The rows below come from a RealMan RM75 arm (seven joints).
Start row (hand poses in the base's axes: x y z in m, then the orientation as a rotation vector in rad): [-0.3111 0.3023 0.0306 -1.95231 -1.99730 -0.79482]
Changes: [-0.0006 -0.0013 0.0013 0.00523 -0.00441 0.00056]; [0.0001 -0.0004 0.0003 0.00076 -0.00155 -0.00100]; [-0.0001 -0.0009 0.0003 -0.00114 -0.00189 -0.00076]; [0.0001 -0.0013 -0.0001 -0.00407 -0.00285 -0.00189]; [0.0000 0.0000 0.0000 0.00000 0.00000 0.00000]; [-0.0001 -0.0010 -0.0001 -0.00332 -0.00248 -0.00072]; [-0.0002 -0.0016 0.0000 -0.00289 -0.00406 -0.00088]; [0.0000 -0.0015 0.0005 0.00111 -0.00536 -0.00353]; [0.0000 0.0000 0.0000 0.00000 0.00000 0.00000]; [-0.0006 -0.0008 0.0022 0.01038 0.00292 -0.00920]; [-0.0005 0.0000 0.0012 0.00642 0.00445 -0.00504]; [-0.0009 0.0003 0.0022 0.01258 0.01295 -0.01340]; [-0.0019 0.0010 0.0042 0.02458 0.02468 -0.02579]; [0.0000 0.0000 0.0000 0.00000 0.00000 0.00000]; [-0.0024 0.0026 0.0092 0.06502 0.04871 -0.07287]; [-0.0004 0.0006 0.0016 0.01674 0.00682 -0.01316]
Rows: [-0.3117 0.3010 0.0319 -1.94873 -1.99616 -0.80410]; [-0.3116 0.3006 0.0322 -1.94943 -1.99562 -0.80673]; [-0.3117 0.2997 0.0325 -1.95089 -1.99696 -0.80809]; [-0.3116 0.2984 0.0324 -1.95523 -2.00022 -0.80833]; [-0.3116 0.2984 0.0324 -1.95523 -2.00022 -0.80833]; [-0.3117 0.2974 0.0323 -1.95781 -2.00364 -0.80851]; [-0.3119 0.2958 0.0323 -1.96031 -2.00747 -0.81089]; [-0.3119 0.2943 0.0328 -1.96370 -2.00668 -0.81875]; [-0.3119 0.2943 0.0328 -1.96370 -2.00668 -0.81875]; [-0.3125 0.2935 0.0350 -1.96881 -1.98923 -0.82622]; [-0.3130 0.2935 0.0362 -1.97124 -1.97750 -0.82763]; [-0.3139 0.2938 0.0384 -1.97999 -1.94928 -0.82632]; [-0.3158 0.2948 0.0426 -1.99581 -1.89482 -0.82414]; [-0.3158 0.2948 0.0426 -1.99581 -1.89482 -0.82414]; [-0.3182 0.2974 0.0518 -2.03741 -1.75562 -0.83696]; [-0.3186 0.2980 0.0534 -2.04090 -1.72767 -0.84483]
